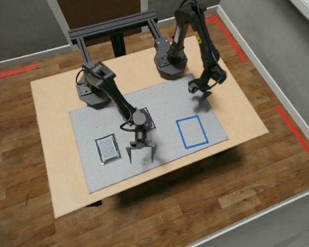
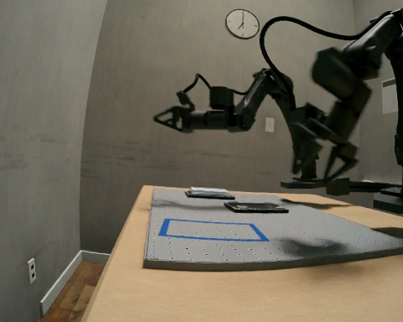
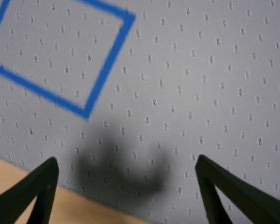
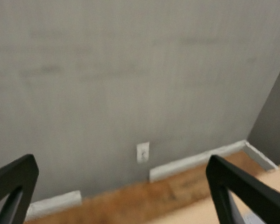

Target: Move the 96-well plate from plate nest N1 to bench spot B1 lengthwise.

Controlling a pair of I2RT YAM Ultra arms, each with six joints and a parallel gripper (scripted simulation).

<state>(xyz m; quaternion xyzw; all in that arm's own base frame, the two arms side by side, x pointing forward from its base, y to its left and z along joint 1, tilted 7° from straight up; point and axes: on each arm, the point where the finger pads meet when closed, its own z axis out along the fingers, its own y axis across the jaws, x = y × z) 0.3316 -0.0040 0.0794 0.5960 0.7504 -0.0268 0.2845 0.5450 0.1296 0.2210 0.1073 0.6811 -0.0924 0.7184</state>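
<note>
Right now the 96-well plate is 220 mm below my right hand, 200 mm behind it and 140 mm to the right of it. Also, from my right hand: black nest (280 mm behind, 230 mm below, 120 mm to the left).
</note>
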